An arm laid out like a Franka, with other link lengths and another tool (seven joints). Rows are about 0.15 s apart.
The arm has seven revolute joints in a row. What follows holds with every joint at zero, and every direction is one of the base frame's. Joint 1 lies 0.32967 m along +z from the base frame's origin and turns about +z. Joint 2 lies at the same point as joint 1 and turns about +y. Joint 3 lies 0.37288 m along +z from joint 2 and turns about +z. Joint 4 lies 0.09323 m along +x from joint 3 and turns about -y. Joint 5 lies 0.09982 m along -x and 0.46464 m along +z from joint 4 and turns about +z. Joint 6 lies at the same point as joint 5 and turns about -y. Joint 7 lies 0.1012 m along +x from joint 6 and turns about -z. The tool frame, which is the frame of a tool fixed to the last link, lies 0.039 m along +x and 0.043 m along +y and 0.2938 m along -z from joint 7; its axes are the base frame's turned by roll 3.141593, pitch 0.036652 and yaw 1.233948 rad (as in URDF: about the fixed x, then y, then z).
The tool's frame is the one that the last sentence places.
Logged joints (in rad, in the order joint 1, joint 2, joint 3, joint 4, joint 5, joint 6, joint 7), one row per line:
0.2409 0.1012 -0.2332 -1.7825 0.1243 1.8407 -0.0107
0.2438 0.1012 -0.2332 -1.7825 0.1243 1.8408 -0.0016
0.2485 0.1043 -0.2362 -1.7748 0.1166 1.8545 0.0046
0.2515 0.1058 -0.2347 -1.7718 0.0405 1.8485 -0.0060
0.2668 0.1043 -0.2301 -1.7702 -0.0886 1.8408 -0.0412
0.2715 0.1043 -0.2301 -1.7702 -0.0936 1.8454 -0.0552
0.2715 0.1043 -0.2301 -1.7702 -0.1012 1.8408 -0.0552
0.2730 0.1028 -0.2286 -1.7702 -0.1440 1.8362 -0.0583
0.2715 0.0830 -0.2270 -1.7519 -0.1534 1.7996 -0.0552
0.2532 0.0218 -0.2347 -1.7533 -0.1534 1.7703 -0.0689
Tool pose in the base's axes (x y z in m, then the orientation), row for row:
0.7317 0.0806 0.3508 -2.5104 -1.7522 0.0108
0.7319 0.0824 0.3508 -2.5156 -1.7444 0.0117
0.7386 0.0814 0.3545 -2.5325 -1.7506 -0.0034
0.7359 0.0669 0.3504 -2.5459 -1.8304 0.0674
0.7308 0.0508 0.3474 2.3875 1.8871 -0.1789
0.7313 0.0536 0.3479 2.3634 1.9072 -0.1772
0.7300 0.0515 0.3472 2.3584 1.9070 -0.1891
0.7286 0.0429 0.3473 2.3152 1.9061 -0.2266
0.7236 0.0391 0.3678 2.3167 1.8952 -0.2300
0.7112 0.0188 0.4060 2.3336 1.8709 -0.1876
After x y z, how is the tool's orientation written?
As a rotation vector, in radians.
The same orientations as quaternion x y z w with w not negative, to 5 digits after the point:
-0.81935 -0.57189 0.00352 0.04006
-0.82109 -0.56937 0.00382 0.04016
-0.82219 -0.56834 -0.00110 0.03146
-0.81174 -0.58361 0.02149 0.00264
0.78233 0.61836 -0.05862 0.04653
0.77593 0.62616 -0.05818 0.04972
0.77507 0.62672 -0.06215 0.05136
0.76809 0.63237 -0.07518 0.06702
0.76985 0.62978 -0.07643 0.06976
0.77664 0.62265 -0.06244 0.07230

